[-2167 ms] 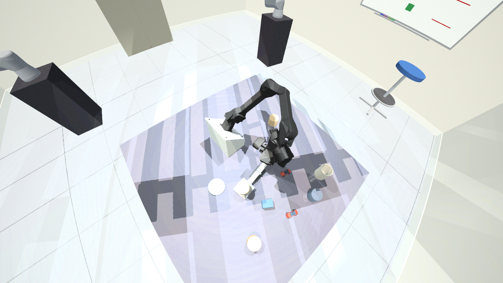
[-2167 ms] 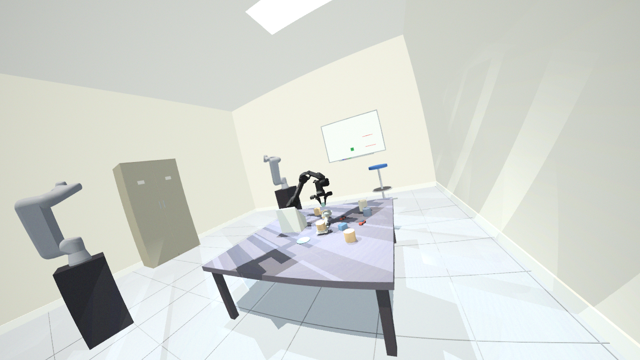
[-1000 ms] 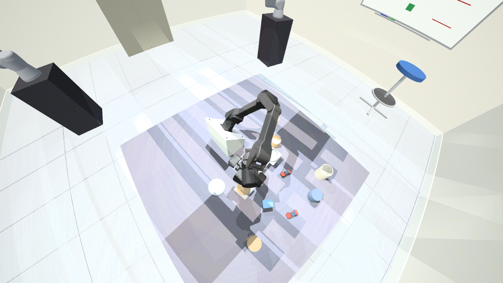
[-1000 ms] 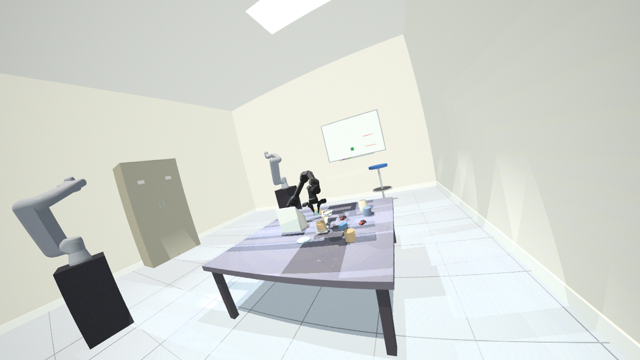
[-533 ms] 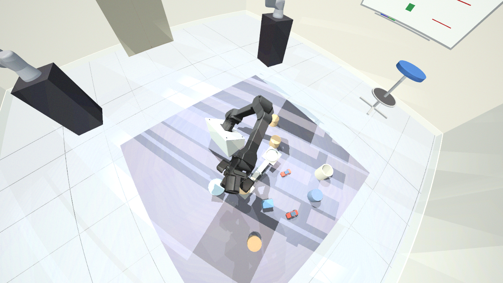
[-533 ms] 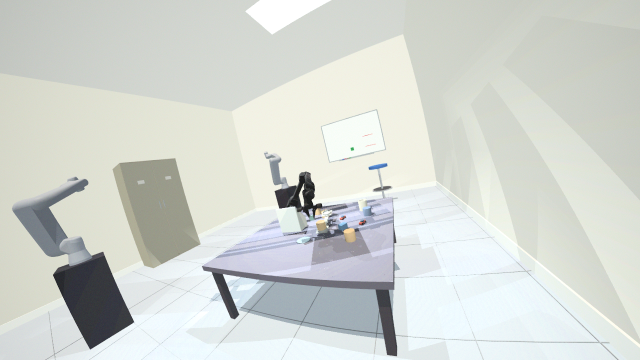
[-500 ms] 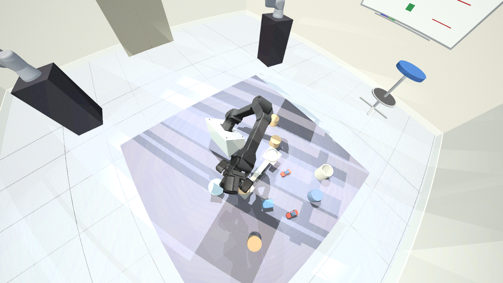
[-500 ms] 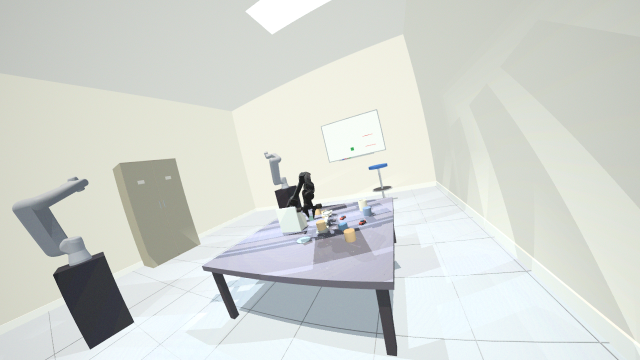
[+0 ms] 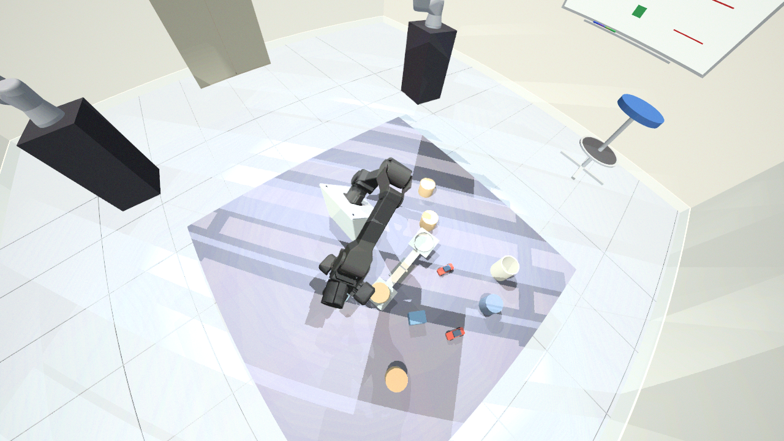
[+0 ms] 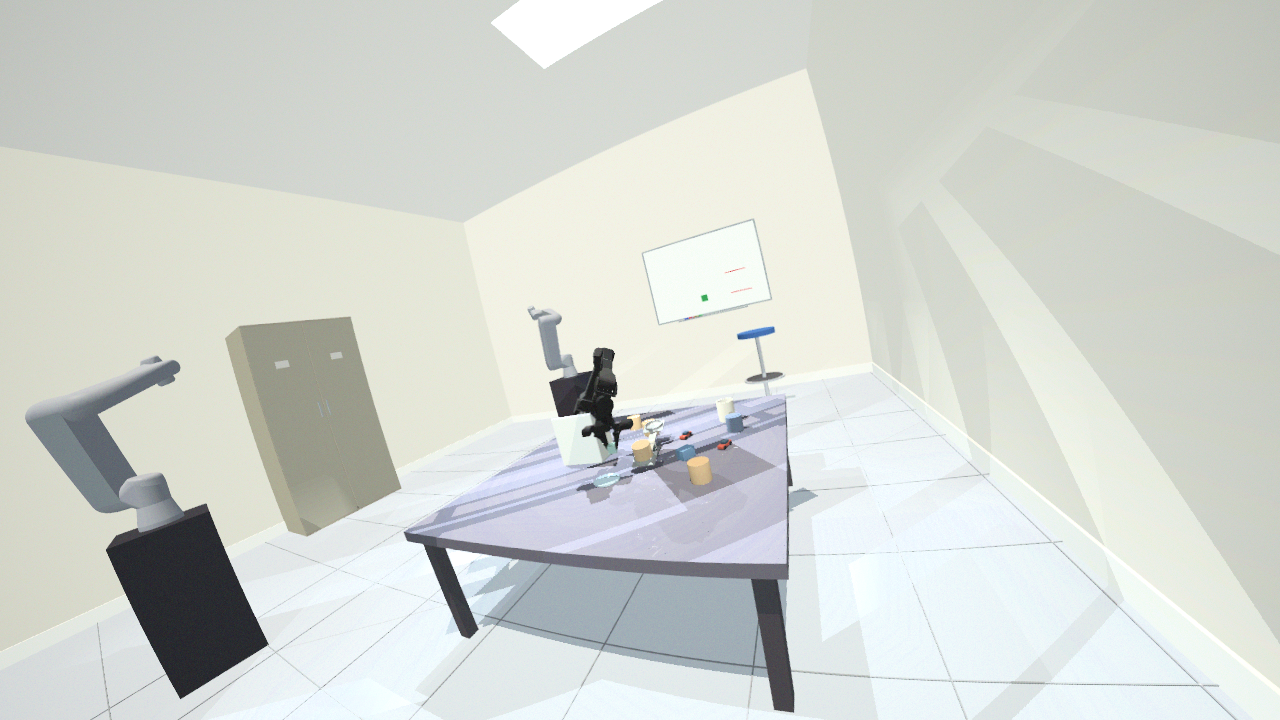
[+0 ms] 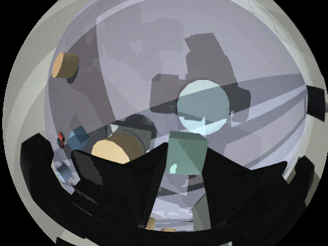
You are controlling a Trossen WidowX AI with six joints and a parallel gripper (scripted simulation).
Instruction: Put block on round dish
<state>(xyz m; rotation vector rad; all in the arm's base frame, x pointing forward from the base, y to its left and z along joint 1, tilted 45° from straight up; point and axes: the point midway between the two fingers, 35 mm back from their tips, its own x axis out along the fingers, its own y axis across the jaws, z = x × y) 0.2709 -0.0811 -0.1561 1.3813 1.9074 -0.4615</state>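
My gripper tip is 30 mm past the round dish, 40 mm to the left of it and 100 mm above it. Also, from my gripper tip: blue block: 210 mm ahead, 150 mm to the left, 90 mm below; then balance: 30 mm ahead, 210 mm to the left, 70 mm below; then blue cylinder: 320 mm ahead, 410 mm to the left, 70 mm below.
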